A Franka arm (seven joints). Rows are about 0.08 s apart.
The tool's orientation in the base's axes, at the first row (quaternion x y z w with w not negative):
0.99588, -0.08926, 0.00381, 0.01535
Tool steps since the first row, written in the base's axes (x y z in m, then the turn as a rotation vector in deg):
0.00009, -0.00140, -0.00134, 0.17, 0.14, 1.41
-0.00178, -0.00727, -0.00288, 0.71, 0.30, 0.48
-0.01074, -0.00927, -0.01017, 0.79, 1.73, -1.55
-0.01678, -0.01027, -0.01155, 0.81, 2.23, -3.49
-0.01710, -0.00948, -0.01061, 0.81, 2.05, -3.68
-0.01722, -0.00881, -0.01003, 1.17, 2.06, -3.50
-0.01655, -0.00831, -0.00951, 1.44, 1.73, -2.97
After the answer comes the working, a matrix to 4 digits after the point.
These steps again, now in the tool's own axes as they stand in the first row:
0.00032, 0.00132, 0.00138, 0.16, -0.13, -1.41
-0.00049, 0.00738, 0.00310, 0.65, -0.41, -0.49
-0.00903, 0.01072, 0.01040, 0.45, -1.89, 1.50
-0.01481, 0.01274, 0.01178, 0.36, -2.44, 3.42
-0.01525, 0.01205, 0.01082, 0.39, -2.27, 3.62
-0.01548, 0.01143, 0.01022, 0.75, -2.34, 3.44
-0.01491, 0.01083, 0.00968, 1.08, -2.05, 2.92

The tool's axes in the first row as the columns of a matrix, in the base's axes (rounded; the answer above uses it unrounded):
0.9840, -0.1779, 0.0048
-0.1777, -0.9836, -0.0313
0.0103, 0.0299, -0.9995

